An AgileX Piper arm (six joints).
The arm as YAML. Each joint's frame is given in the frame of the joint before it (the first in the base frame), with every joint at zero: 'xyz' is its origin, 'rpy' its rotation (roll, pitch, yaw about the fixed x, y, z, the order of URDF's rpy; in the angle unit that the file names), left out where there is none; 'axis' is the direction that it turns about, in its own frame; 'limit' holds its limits. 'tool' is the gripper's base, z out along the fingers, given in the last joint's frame.
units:
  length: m
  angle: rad
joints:
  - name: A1
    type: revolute
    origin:
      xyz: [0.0, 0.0, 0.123]
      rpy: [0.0, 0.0, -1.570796]
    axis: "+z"
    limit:
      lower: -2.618
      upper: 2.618
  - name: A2
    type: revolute
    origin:
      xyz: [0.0, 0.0, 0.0]
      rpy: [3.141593, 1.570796, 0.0]
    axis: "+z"
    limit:
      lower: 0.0
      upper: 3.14
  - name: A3
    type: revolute
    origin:
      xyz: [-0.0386, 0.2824, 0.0]
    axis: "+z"
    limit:
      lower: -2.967
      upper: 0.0
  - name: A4
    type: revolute
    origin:
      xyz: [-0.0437, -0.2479, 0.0]
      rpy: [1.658, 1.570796, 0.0]
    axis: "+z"
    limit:
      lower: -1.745
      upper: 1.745
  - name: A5
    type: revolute
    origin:
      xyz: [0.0, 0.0, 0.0]
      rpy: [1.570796, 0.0, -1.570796]
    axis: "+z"
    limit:
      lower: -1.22
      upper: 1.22
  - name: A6
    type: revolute
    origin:
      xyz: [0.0, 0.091, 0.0]
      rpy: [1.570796, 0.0, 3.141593]
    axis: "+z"
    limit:
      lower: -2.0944
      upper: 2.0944
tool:
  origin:
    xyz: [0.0, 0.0, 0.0]
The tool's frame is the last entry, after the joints.
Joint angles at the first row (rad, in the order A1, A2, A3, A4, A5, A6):
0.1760, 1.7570, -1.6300, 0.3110, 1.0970, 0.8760
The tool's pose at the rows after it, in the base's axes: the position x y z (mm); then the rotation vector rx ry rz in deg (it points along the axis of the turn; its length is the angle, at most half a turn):
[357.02 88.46 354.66 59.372 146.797 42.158]
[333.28 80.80 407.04 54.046 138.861 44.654]
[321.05 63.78 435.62 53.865 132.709 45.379]
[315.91 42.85 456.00 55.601 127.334 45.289]
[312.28 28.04 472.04 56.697 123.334 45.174]
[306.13 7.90 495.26 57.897 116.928 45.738]
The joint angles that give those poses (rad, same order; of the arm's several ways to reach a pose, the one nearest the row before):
0.1760, 1.6940, -1.6460, 0.3080, 1.1000, 0.8760
0.1730, 1.5940, -1.7060, 0.2770, 1.1040, 0.8760
0.1310, 1.5440, -1.7470, 0.2650, 1.1050, 0.8770
0.0680, 1.5250, -1.7970, 0.2640, 1.1120, 0.8770
0.0210, 1.5200, -1.8490, 0.2650, 1.1220, 0.8780
-0.0480, 1.5160, -1.9250, 0.2790, 1.1220, 0.8790

